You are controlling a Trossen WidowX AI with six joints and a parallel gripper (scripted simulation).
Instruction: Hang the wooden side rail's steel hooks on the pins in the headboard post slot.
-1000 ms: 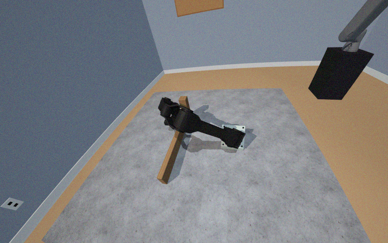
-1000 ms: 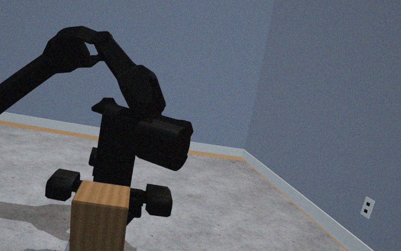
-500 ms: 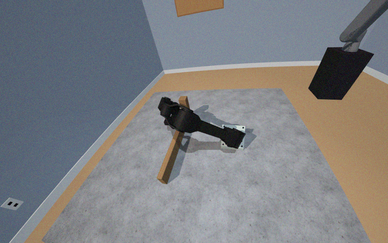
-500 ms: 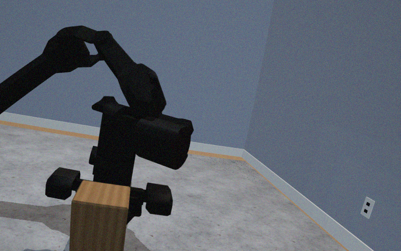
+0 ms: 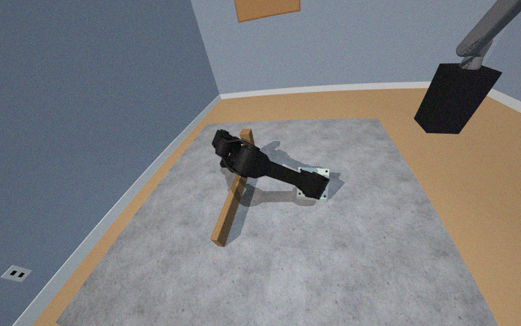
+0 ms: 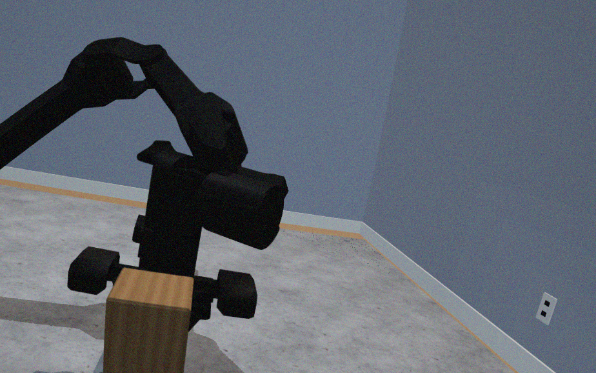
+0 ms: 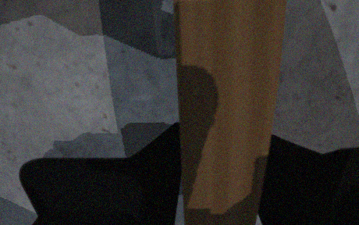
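Right now my gripper tip is 10 mm short of the wooden headboard post, 150 mm to the left of it and 60 mm below it.
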